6 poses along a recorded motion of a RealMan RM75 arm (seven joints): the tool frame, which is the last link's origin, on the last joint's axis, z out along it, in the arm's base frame.
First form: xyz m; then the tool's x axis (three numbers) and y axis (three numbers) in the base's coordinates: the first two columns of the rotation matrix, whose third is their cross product.
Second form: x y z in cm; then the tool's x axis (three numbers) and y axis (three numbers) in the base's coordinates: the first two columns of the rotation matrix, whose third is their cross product. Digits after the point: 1 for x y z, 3 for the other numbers.
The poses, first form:
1: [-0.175, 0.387, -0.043, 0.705, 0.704, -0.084, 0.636, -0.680, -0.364]
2: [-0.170, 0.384, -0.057, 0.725, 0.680, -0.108, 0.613, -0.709, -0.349]
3: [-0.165, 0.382, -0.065, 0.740, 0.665, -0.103, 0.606, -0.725, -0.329]
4: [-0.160, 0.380, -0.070, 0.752, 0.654, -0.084, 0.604, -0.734, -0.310]
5: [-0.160, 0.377, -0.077, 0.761, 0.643, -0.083, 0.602, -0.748, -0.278]
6: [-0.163, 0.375, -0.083, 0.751, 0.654, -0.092, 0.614, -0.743, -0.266]
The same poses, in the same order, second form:
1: [-17.5, 38.7, -4.3, 0.705, 0.704, -0.084, 0.636, -0.680, -0.364]
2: [-17.0, 38.4, -5.7, 0.725, 0.680, -0.108, 0.613, -0.709, -0.349]
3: [-16.5, 38.2, -6.5, 0.740, 0.665, -0.103, 0.606, -0.725, -0.329]
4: [-16.0, 38.0, -7.0, 0.752, 0.654, -0.084, 0.604, -0.734, -0.310]
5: [-16.0, 37.7, -7.7, 0.761, 0.643, -0.083, 0.602, -0.748, -0.278]
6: [-16.3, 37.5, -8.3, 0.751, 0.654, -0.092, 0.614, -0.743, -0.266]
